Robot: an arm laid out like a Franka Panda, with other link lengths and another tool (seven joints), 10 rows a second.
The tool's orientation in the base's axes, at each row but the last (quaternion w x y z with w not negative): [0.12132, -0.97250, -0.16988, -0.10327]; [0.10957, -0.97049, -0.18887, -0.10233]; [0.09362, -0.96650, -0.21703, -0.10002]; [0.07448, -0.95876, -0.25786, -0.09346]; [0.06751, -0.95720, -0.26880, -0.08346]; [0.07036, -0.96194, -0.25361, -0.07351]
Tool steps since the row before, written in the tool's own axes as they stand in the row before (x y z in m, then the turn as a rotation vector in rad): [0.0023, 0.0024, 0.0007, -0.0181, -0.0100, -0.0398]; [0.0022, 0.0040, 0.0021, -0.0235, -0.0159, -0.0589]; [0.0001, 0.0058, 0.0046, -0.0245, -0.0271, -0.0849]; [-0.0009, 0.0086, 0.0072, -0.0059, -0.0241, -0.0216]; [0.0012, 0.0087, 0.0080, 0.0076, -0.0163, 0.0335]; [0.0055, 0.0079, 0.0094, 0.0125, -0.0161, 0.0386]
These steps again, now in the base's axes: [0.0031, -0.0013, -0.0006, -0.0266, -0.0072, 0.0354]; [0.0039, -0.0023, -0.0022, -0.0368, -0.0085, 0.0534]; [0.0033, -0.0041, -0.0052, -0.0465, -0.0048, 0.0797]; [0.0046, -0.0064, -0.0080, -0.0203, 0.0137, 0.0220]; [0.0066, -0.0054, -0.0083, 0.0020, 0.0235, -0.0299]; [0.0097, -0.0026, -0.0090, 0.0068, 0.0265, -0.0340]
